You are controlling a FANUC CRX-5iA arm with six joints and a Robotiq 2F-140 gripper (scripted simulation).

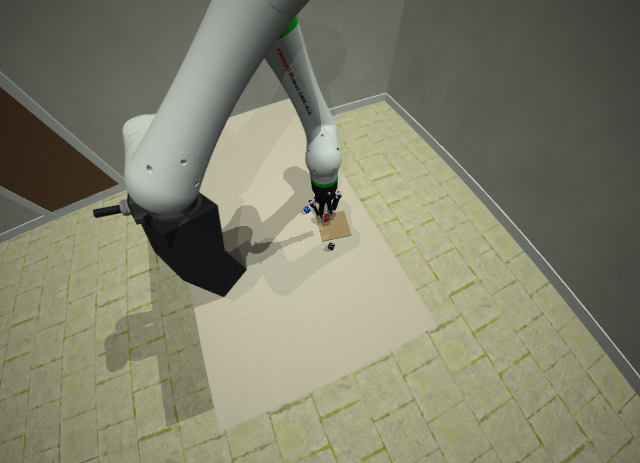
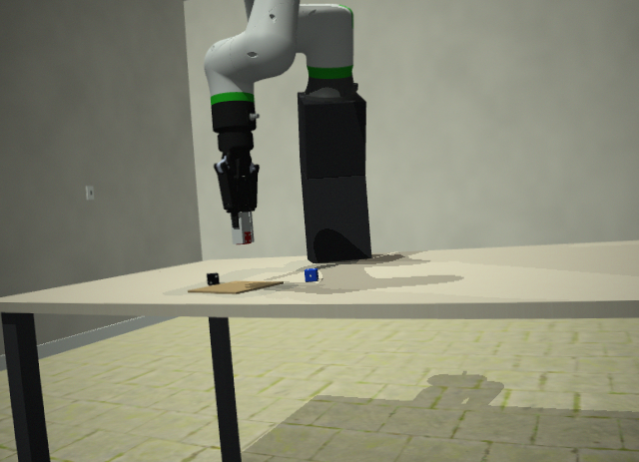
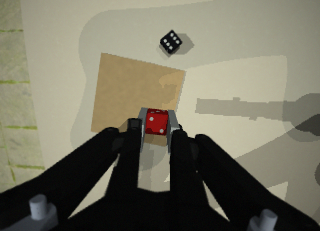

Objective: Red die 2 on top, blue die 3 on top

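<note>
The brown mat lies 40 mm ahead of my hand, 10 mm to the right of it and 120 mm below it. From my hand the other things lie so: red die 20 mm below; blue die 40 mm behind, 130 mm to the left, 110 mm below; black die 30 mm behind, 100 mm to the right, 110 mm below.
</note>
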